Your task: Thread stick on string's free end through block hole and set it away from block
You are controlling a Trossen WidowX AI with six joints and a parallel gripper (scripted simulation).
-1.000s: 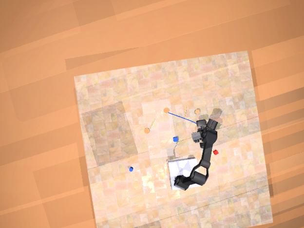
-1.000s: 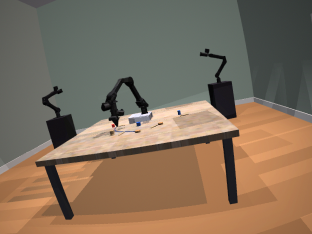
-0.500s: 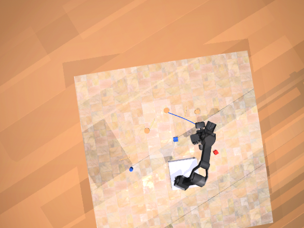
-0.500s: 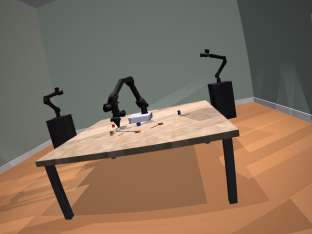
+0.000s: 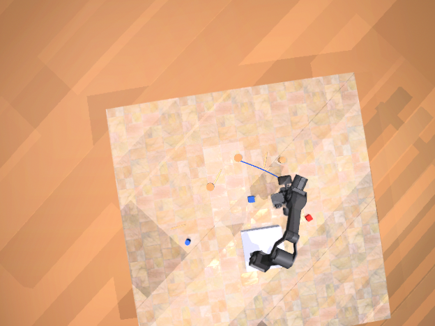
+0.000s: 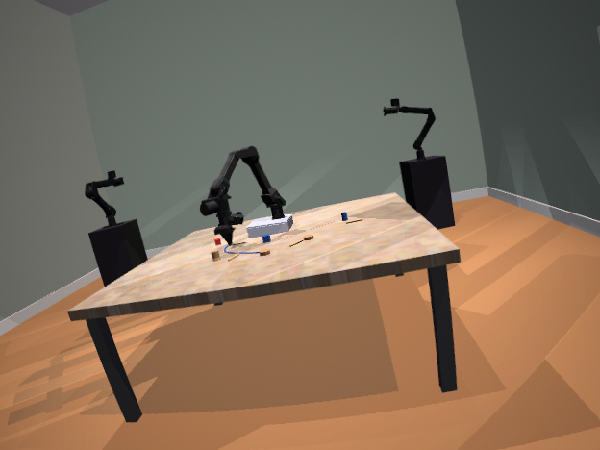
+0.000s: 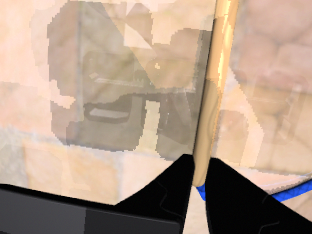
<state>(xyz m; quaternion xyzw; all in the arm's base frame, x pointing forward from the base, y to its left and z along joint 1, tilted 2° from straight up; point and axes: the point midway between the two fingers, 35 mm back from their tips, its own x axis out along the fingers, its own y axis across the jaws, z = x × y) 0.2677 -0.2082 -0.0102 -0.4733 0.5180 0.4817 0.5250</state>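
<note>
Right now my gripper tip is 10 mm short of the blue cube and 160 mm to the right of it. Also, from my gripper tip: thin wooden stick (20 mm to the left); red cube (150 mm behind, 90 mm to the right); wooden block (170 mm ahead, 30 mm to the right).
</note>
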